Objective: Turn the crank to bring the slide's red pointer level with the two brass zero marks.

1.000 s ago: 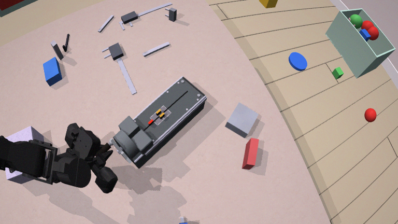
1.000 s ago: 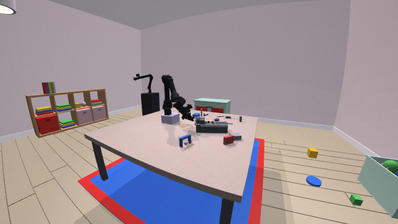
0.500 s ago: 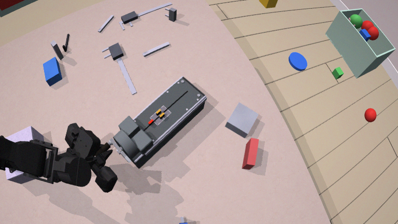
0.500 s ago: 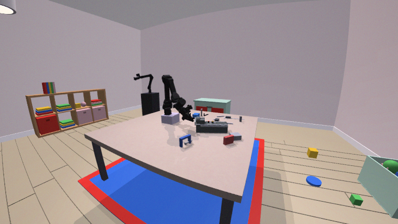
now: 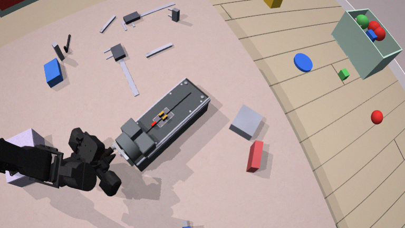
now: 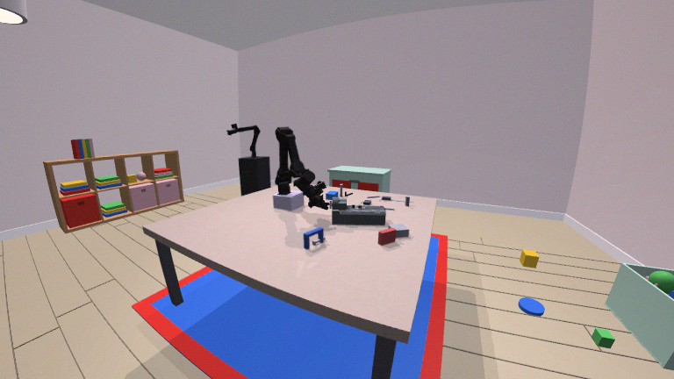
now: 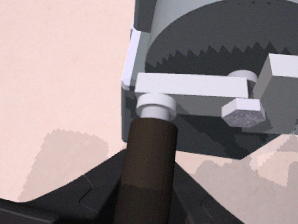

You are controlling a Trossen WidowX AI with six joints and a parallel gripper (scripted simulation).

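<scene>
Now: gripper tip 130 mm short of the red pointer and 30 mm below it. Round my gripper tip: dark brown crank handle (20 mm behind, 30 mm above); then red block (320 mm ahead, 190 mm to the right, 30 mm below); then grey block (360 mm ahead, 100 mm to the right, 40 mm below).
</scene>
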